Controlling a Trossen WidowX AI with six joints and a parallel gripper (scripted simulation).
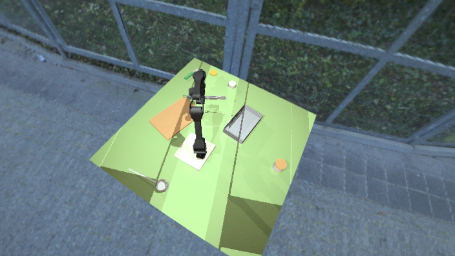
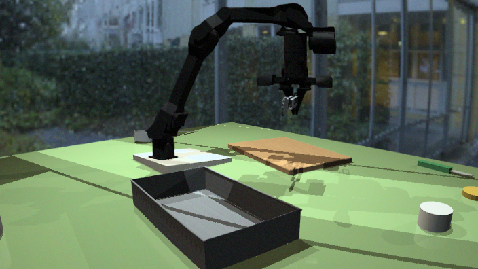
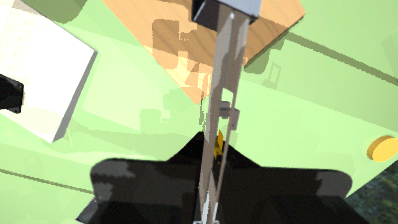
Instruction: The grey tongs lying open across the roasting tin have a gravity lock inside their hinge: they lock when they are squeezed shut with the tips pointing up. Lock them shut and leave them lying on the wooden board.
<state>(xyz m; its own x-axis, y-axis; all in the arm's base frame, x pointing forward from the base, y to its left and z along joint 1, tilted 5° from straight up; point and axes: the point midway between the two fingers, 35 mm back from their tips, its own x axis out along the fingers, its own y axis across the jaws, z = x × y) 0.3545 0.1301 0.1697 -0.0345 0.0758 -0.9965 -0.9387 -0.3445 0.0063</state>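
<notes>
Now: the wooden board 170 mm to the left of my gripper tip, 150 mm below it and 120 mm behind it. Also, from my gripper tip: yellow lock piece 40 mm above, 20 mm to the left; then dark roasting tin 350 mm to the right, 130 mm below, 10 mm ahead; then green-handled tool 390 mm ahead, 250 mm to the left, 150 mm below.
</notes>
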